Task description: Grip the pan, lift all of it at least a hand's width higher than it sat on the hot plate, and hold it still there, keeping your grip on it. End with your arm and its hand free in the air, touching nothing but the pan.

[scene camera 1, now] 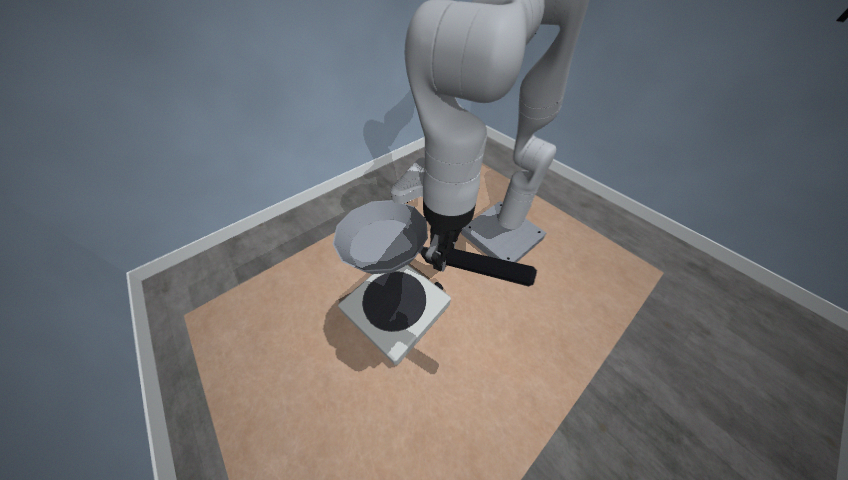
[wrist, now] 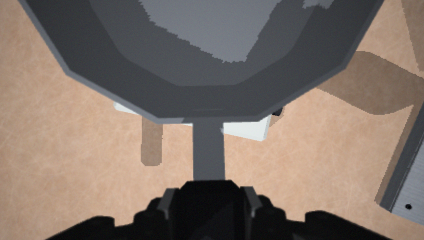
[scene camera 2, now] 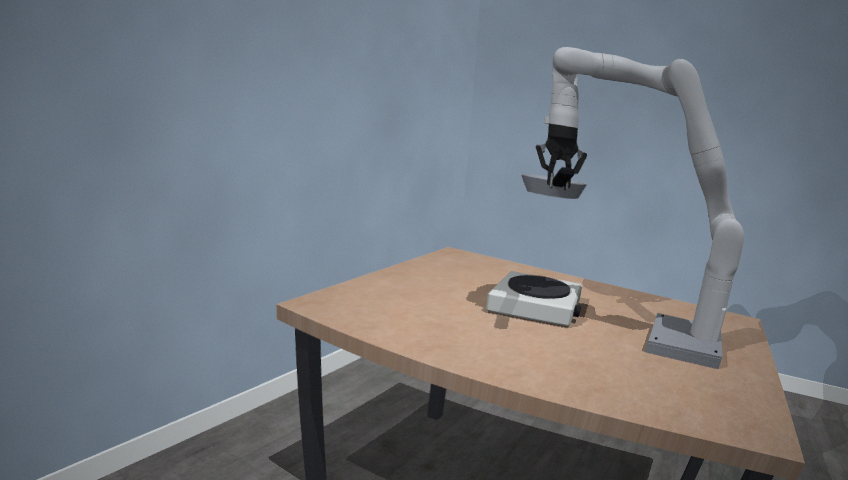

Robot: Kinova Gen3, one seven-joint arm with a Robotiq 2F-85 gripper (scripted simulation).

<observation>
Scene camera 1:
my gripper: 443, 260
pan: 380, 237
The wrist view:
my gripper: 210, 204
pan: 206, 70
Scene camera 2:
my gripper: 558, 189
pan: 535, 185
</observation>
